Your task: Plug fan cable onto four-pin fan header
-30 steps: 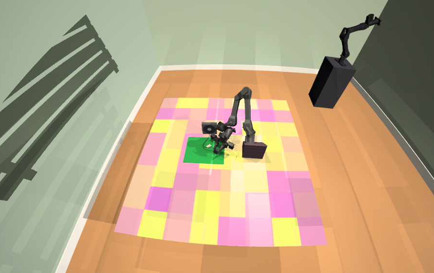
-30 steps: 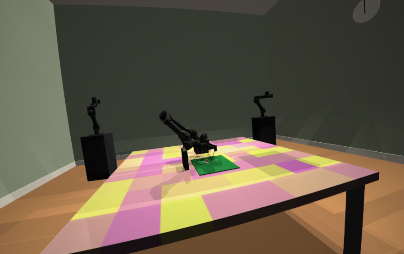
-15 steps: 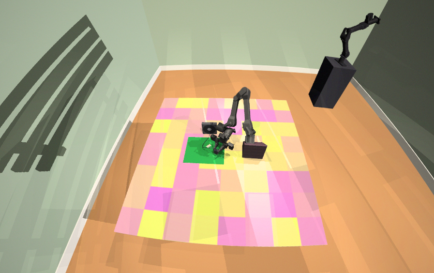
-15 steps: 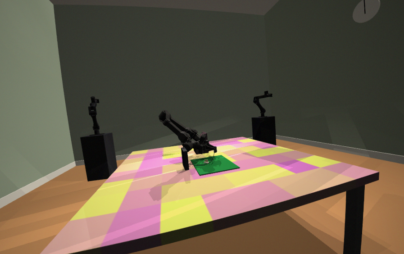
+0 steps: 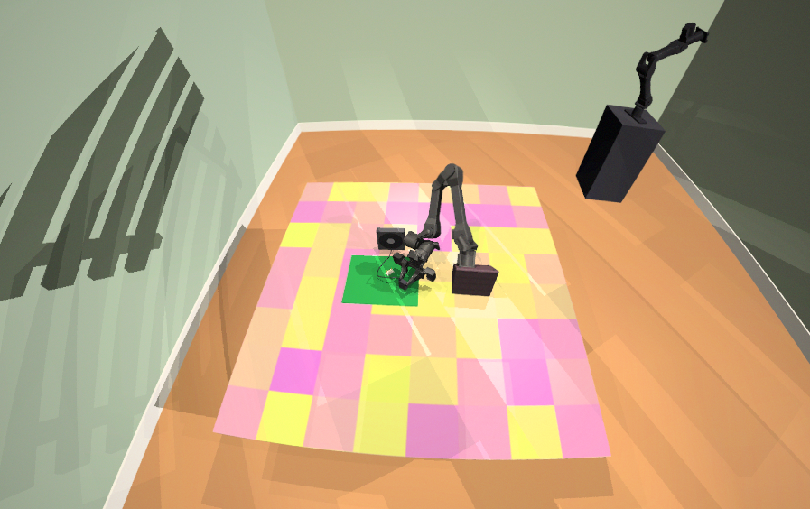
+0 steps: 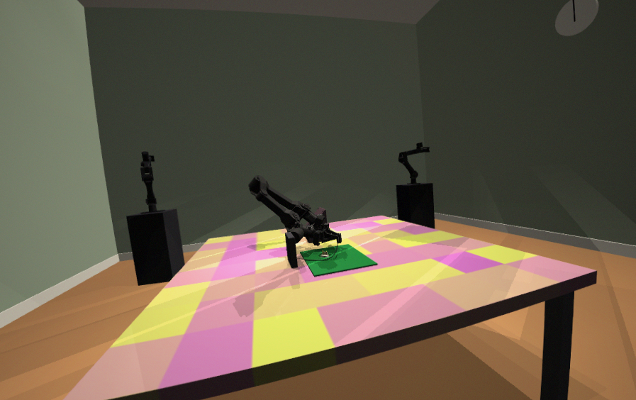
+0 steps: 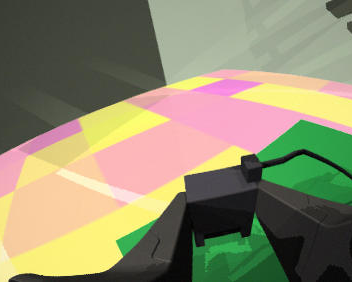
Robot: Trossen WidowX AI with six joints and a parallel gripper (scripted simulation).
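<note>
The green board lies 100 mm ahead of my gripper tip, 50 mm to the right of it and 80 mm below it. The rest, counted from my gripper tip: dark plug 10 mm below; then black fan 80 mm ahead, 220 mm to the right.
</note>
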